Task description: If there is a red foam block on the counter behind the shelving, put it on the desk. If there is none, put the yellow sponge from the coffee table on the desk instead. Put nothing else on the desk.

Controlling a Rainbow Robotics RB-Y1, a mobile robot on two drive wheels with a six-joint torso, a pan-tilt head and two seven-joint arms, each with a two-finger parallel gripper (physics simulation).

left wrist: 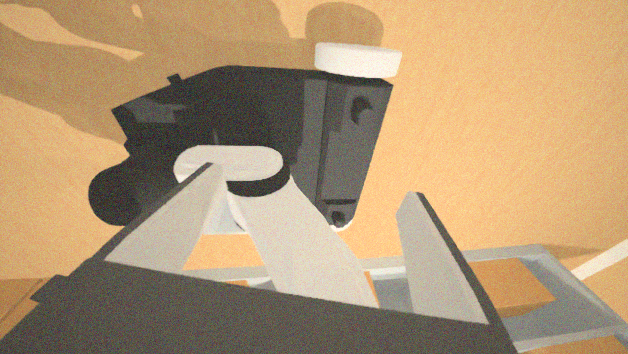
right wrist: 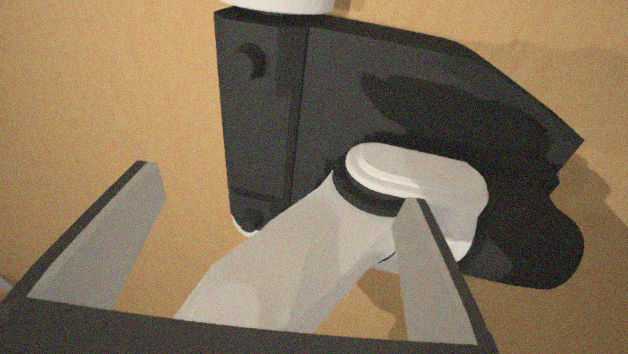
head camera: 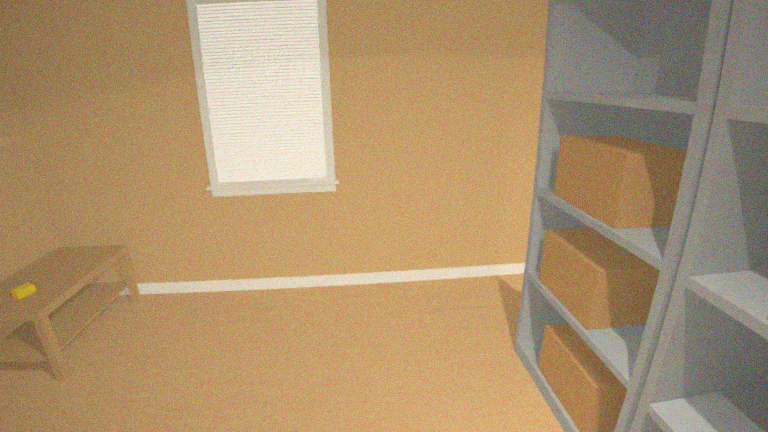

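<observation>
The yellow sponge lies on the coffee table at the left of the head view. The grey shelving stands at the right of the head view; it also shows at the bottom right of the left wrist view. The counter, a red foam block and the desk do not show in these views. My left gripper is open, with no object between its fingers. My right gripper is open, with no object between its fingers. Both are far from the sponge.
Brown boxes sit in the shelving. A wall with a white-framed window and a white baseboard is ahead. Wooden floor lies between the coffee table and the shelving. My dark wheeled base is below the wrists.
</observation>
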